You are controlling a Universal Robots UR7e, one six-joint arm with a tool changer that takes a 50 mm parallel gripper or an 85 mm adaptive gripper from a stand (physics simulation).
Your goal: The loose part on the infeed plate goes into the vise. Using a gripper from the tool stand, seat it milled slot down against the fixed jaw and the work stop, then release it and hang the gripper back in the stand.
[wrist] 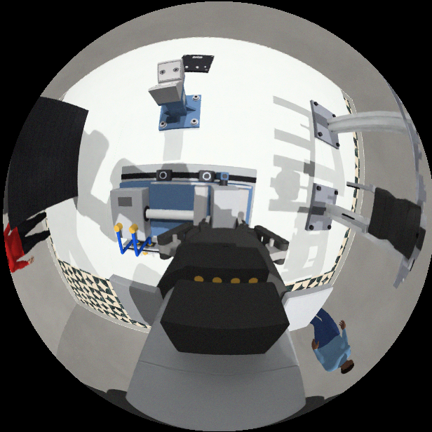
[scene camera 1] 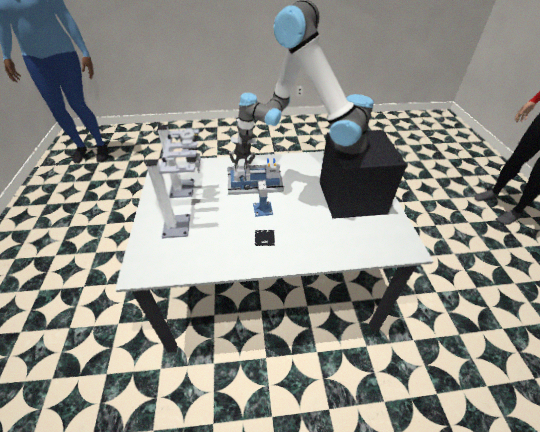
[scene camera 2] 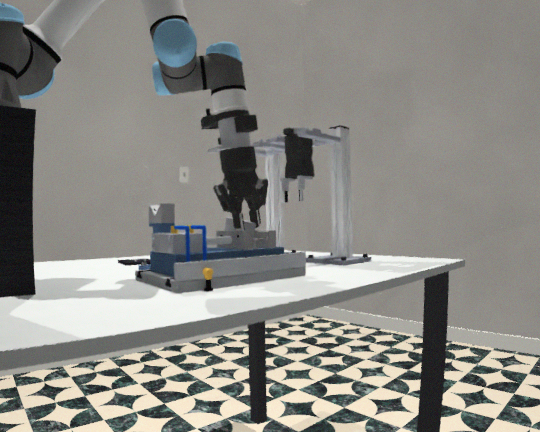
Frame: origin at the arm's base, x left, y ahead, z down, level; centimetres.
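Seen in the pictures: end effector, tool point: (scene camera 2: 235, 141).
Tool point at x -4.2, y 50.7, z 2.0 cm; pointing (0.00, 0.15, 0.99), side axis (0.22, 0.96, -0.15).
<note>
Pixels of each thing's top centre, then the offset from my tool point to it.
- light grey loose part, middle of its top: (scene camera 2: 240, 217) dx +2.6, dy +2.1, dz +16.2 cm
- vise, middle of its top: (scene camera 2: 220, 230) (scene camera 1: 254, 168) dx -1.5, dy -4.4, dz +18.9 cm
- infeed plate, middle of its top: (scene camera 2: 136, 260) (scene camera 1: 264, 237) dx +38.8, dy -13.7, dz +28.0 cm
The light grey loose part (scene camera 2: 231, 224) (wrist: 230, 206) is down in the vise (scene camera 1: 256, 189) (scene camera 2: 240, 265) (wrist: 170, 190), between the moving jaw (wrist: 200, 205) and the fixed jaw on the tool-stand side. Its slot does not show. My adaptive gripper (scene camera 1: 243, 164) (scene camera 2: 247, 226) is low over the vise, leaning slightly, and shut on the part, with a finger on either side. The palm hides the fingertips and the part's near end in the wrist view. A small blue work stop (wrist: 224, 176) is at the part's far end; contact cannot be made out. The infeed plate (scene camera 1: 264, 233) (wrist: 198, 61) is black and bears no part.
The tool stand (scene camera 1: 161, 192) (scene camera 2: 342, 200) (wrist: 320, 117) is beside the vise, with the parallel gripper (scene camera 2: 299, 157) (wrist: 395, 220) hanging in it. A blue pedestal (scene camera 1: 263, 208) (wrist: 190, 117) stands between vise and plate. The black robot base (scene camera 1: 360, 180) (wrist: 45, 155) is on the other side.
</note>
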